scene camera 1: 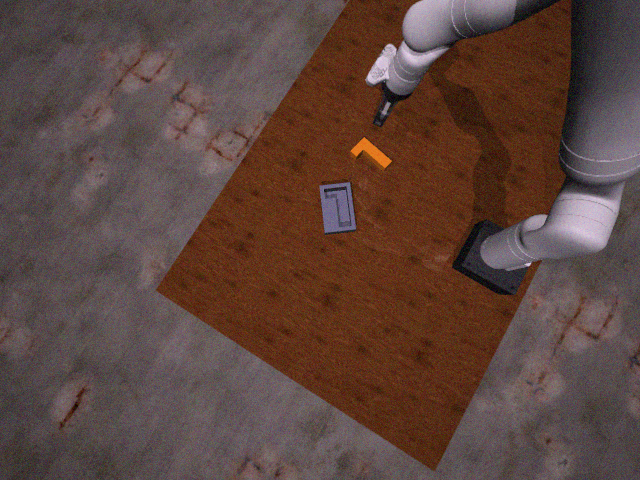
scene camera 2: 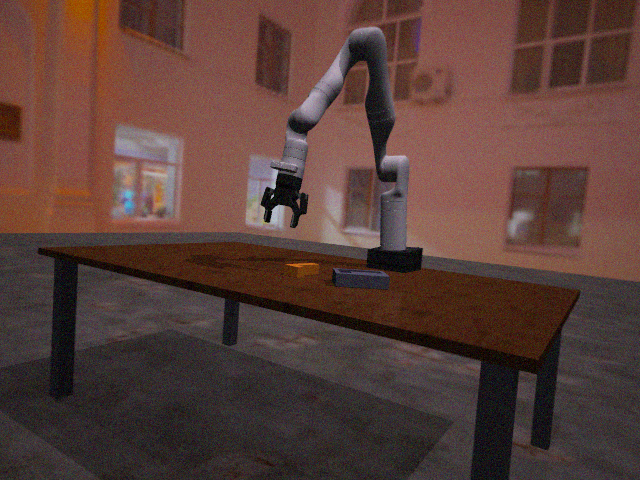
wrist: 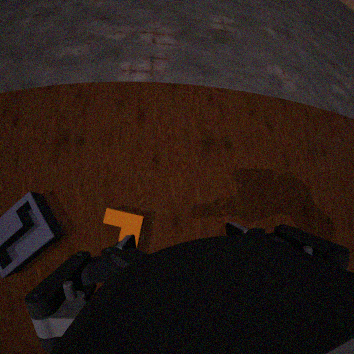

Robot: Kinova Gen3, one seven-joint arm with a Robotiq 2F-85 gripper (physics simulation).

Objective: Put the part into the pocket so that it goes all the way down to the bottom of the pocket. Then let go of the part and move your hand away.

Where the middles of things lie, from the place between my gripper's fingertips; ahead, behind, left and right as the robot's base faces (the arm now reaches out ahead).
Now: hand 120 mm above the orange L-shaped part (wrist: 130,223), 70 mm to the right of it and 30 mm past it. Also, from my hand: grey-blue pocket block (scene camera 1: 336,199): 270 mm to the left, 120 mm below, 40 mm behind.
